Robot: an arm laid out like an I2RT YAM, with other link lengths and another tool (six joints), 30 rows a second.
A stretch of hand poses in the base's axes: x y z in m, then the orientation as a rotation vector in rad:
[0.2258, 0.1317, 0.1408, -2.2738, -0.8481, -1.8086]
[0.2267, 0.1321, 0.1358, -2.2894, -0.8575, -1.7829]
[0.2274, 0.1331, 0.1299, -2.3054, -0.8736, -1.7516]
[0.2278, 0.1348, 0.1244, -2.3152, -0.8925, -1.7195]
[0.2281, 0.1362, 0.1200, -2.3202, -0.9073, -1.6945]
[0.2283, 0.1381, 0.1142, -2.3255, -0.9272, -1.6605]
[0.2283, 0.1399, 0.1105, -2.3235, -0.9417, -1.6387]
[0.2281, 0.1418, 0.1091, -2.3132, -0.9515, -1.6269]
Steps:
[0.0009, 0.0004, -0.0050, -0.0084, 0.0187, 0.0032]
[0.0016, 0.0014, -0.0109, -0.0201, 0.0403, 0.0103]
[0.0020, 0.0031, -0.0164, -0.0299, 0.0609, 0.0222]
[0.0023, 0.0045, -0.0208, -0.0364, 0.0765, 0.0330]
[0.0025, 0.0064, -0.0266, -0.0446, 0.0974, 0.0484]
[0.0025, 0.0082, -0.0303, -0.0480, 0.1096, 0.0621]
[0.0023, 0.0101, -0.0317, -0.0458, 0.1144, 0.0761]

